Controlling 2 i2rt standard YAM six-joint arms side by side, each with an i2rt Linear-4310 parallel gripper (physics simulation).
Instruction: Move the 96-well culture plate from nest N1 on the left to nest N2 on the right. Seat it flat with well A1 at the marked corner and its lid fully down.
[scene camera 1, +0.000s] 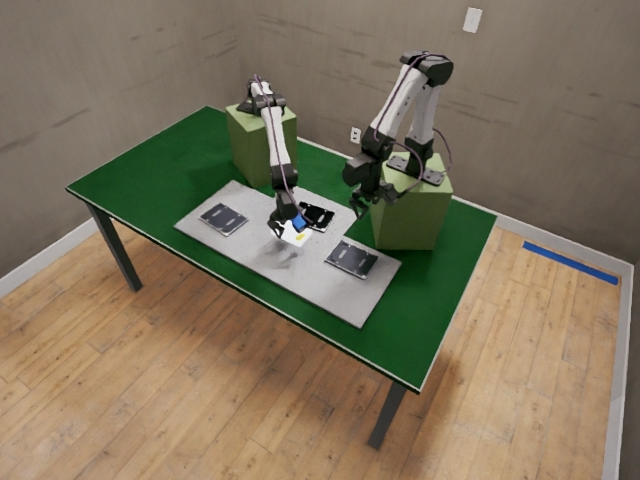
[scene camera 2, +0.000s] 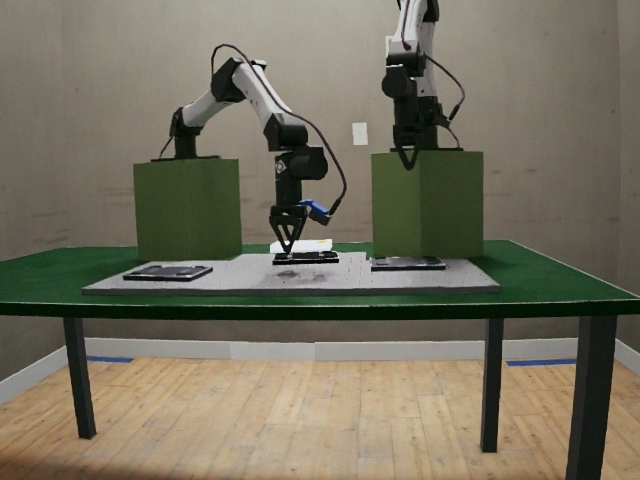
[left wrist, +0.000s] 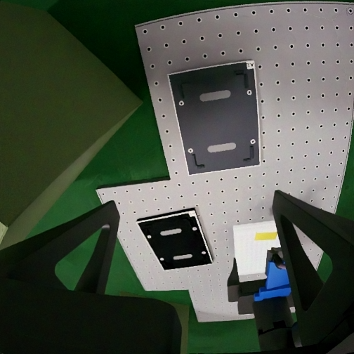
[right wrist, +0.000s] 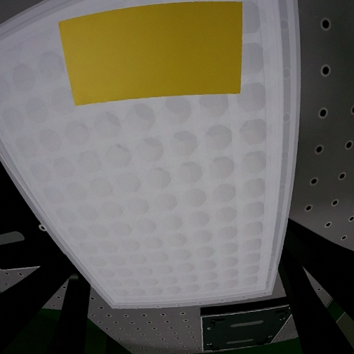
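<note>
The white 96-well plate (scene camera 1: 292, 238) (scene camera 2: 310, 244) (left wrist: 247, 250) (right wrist: 165, 200), with a yellow label, is held roughly level above the middle of the board by my right gripper (scene camera 1: 276, 232) (scene camera 2: 287, 250) (right wrist: 173, 238), shut on its two sides. Its lid appears to lie flat over the wells; well A1 cannot be made out. Nest N1 (scene camera 1: 223, 218) (scene camera 2: 168, 271) at the left is empty. Nest N2 (scene camera 1: 351, 259) (scene camera 2: 407, 264) (left wrist: 217, 122) at the right is empty, its marked corner (left wrist: 250, 65) at the top right in the left wrist view. My left gripper (scene camera 1: 359, 210) (scene camera 2: 409, 166) (left wrist: 192, 204) is open, high near the right-hand block.
An empty black nest (scene camera 1: 323, 218) (scene camera 2: 305, 258) (left wrist: 175, 241) stands at the back middle of the grey perforated board (scene camera 1: 330, 289) (left wrist: 305, 100), close to the held plate. Green mounting blocks (scene camera 1: 261, 149) (scene camera 2: 429, 206) stand behind the board at both sides.
</note>
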